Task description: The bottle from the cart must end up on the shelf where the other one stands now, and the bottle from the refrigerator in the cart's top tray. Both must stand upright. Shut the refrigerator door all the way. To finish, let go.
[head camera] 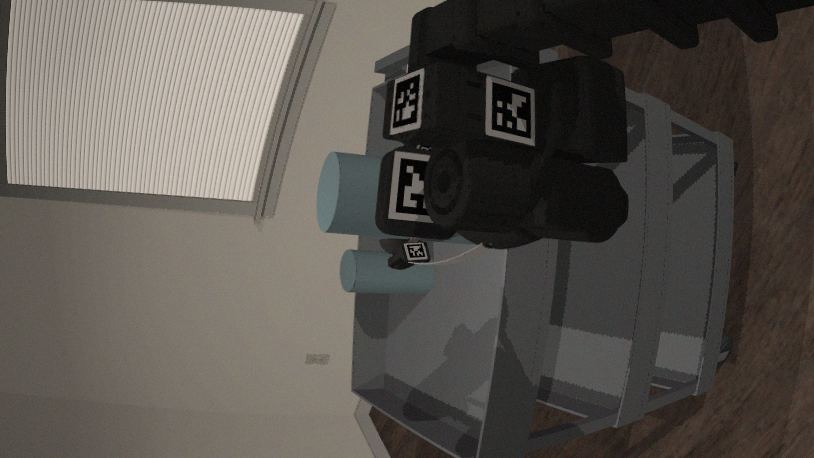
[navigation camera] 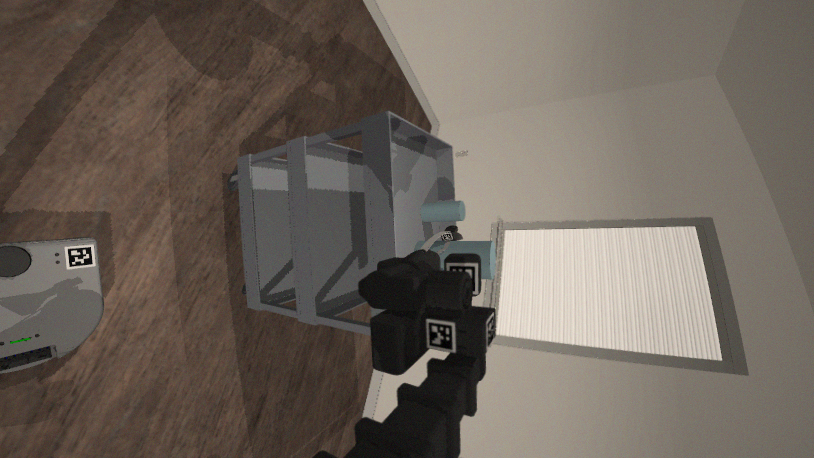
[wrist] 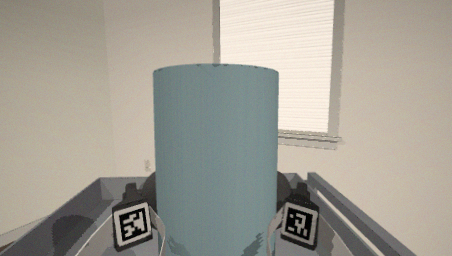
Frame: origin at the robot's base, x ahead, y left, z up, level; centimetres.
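Seen in the pictures: robot's base, origin of its link: [navigation camera: 10, 259].
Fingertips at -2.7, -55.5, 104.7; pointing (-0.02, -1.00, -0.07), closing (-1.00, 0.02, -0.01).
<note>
Offsets run from my fingertips to a thing's top centre, as dx, dy, dz. "spot": to the spot under its first point.
My gripper [navigation camera: 453, 251] [wrist: 217, 188] is shut on a light blue bottle @[+0.1, +3.7, +8.5] [head camera: 355, 194] [navigation camera: 484, 259] [wrist: 216, 125], held upright over the cart's top tray [head camera: 478, 296] [navigation camera: 405, 170]. Its base is mostly hidden by my wrist, so I cannot tell whether it touches the tray floor. The other light blue bottle @[+9.9, -38.0, -11.0] [head camera: 387, 273] [navigation camera: 444, 211] stands upright in the tray, close beside the held one and one visible finger. The cart @[spot: +21.0, -5.9, -22.3] [head camera: 515, 375] [navigation camera: 378, 193] is grey with lower shelves. The refrigerator and its door do not show in these views.
My dark arm [head camera: 569, 22] [navigation camera: 421, 415] reaches over one end of the cart. The cart's handle bar @[-29.8, -28.8, -18.3] [wrist: 350, 220] runs along the right side in the wrist view. A wall with a window [head camera: 148, 102] [navigation camera: 609, 290] [wrist: 277, 65] rises behind. My base [navigation camera: 51, 301] is on the wooden floor.
</note>
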